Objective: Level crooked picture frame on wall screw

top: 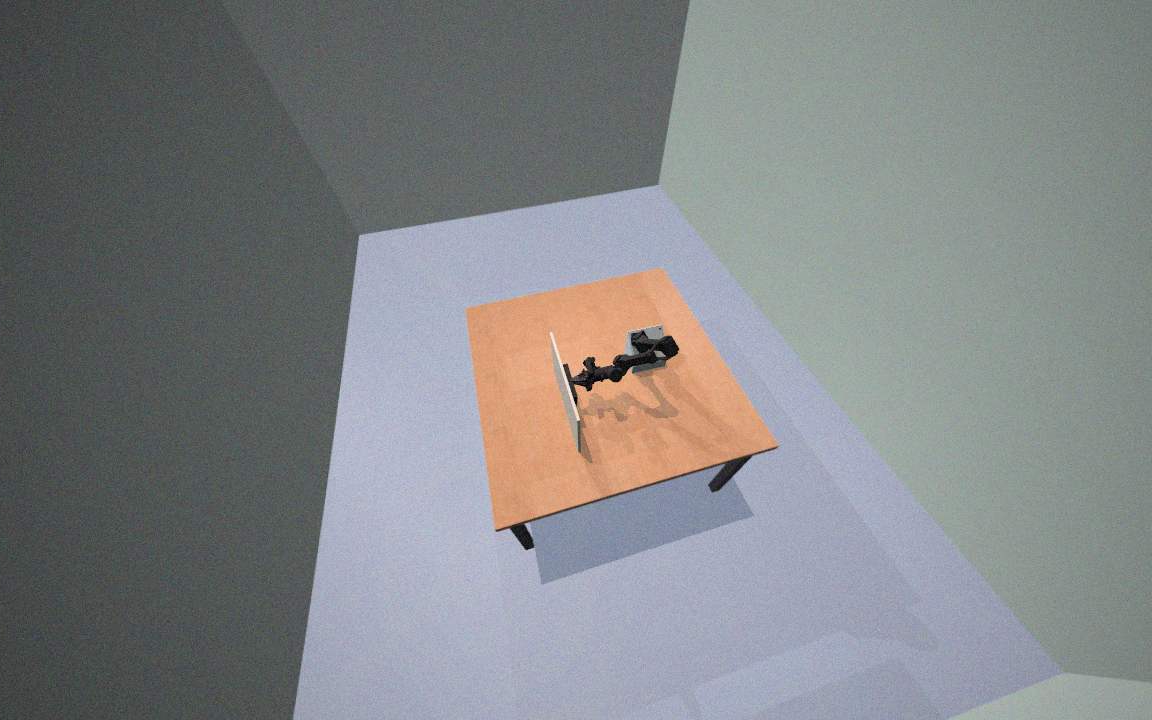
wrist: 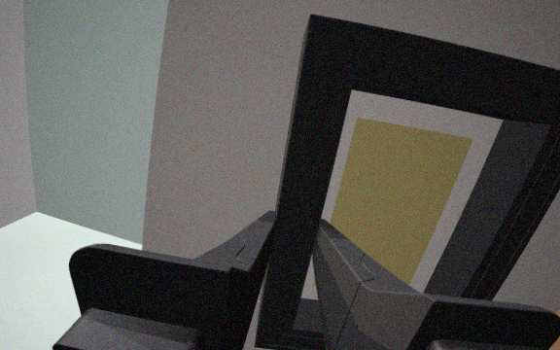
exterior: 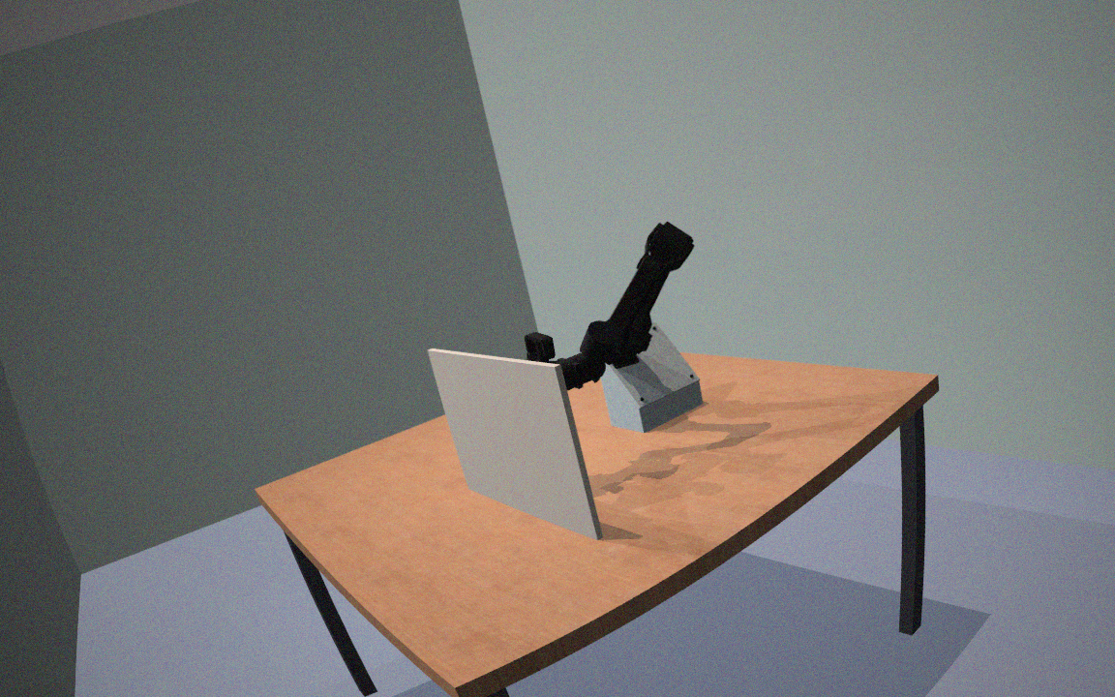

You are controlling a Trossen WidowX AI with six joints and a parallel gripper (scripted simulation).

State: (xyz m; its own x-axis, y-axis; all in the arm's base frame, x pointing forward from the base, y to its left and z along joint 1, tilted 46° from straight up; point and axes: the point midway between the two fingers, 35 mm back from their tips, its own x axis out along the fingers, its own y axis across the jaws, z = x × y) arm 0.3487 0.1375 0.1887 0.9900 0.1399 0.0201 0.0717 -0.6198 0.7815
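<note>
Right now the picture frame is 50 mm below my gripper tip, 10 mm to the right of it and 10 mm ahead of it. Round my gripper tip: wall panel: 70 mm below, 20 mm ahead, 10 mm to the left.
</note>
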